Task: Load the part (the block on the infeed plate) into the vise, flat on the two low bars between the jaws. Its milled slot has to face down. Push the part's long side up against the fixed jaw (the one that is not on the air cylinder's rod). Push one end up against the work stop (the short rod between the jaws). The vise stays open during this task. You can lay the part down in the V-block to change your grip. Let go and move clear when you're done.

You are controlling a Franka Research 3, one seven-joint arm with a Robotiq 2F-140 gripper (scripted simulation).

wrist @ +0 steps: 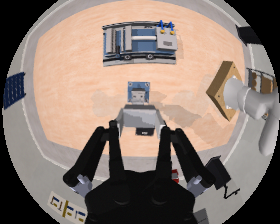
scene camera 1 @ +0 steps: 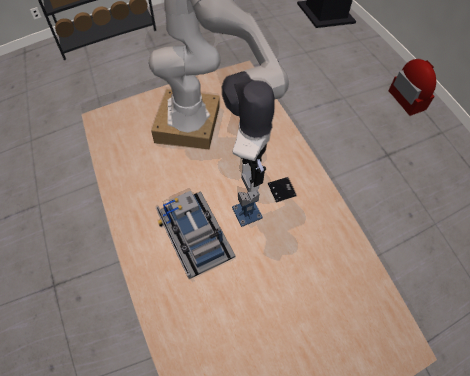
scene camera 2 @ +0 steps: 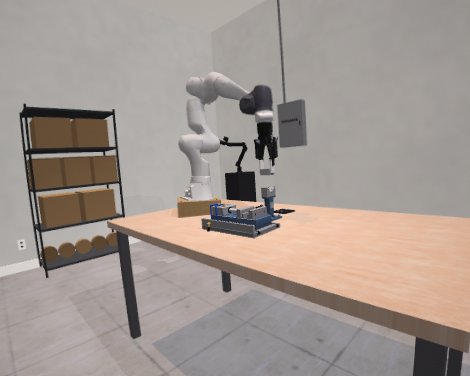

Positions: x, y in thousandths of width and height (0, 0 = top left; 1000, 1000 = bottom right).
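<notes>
The gripper (scene camera 2: 569, 459) is there to be seen, and the wrist view has the gripper (wrist: 498, 511) too. There's also a part (wrist: 484, 516).
</notes>
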